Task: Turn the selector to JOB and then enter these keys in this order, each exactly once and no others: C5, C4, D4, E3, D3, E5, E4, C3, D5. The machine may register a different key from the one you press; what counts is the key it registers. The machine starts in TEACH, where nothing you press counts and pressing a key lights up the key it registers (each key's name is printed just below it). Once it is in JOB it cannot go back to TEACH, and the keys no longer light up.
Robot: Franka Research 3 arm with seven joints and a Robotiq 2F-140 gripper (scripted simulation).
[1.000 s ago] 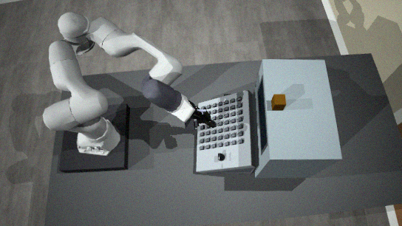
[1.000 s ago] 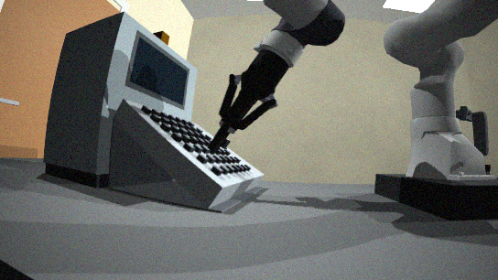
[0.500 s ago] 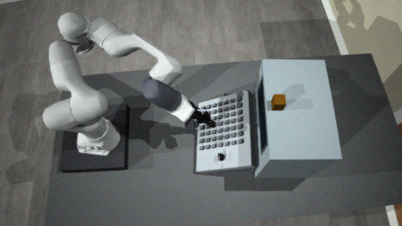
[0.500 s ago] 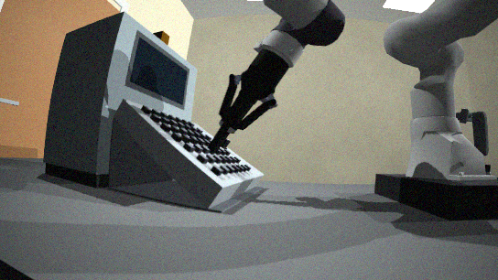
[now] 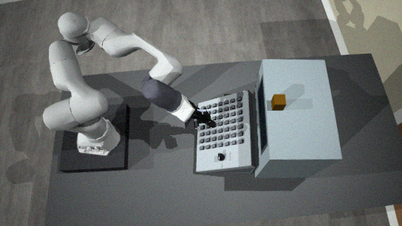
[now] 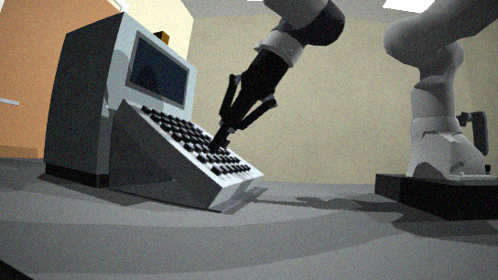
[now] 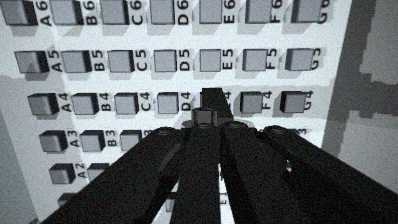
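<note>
The E5 key lies 20 mm ahead of my hand, 40 mm to the right of it and 30 mm below it. From my hand the other things lie so: E6 key 10 mm ahead, 70 mm to the right, 30 mm below; then D6 key 40 mm ahead, 70 mm to the right, 10 mm below; then sloped keypad 70 mm ahead, 60 mm to the right, 50 mm below.
</note>
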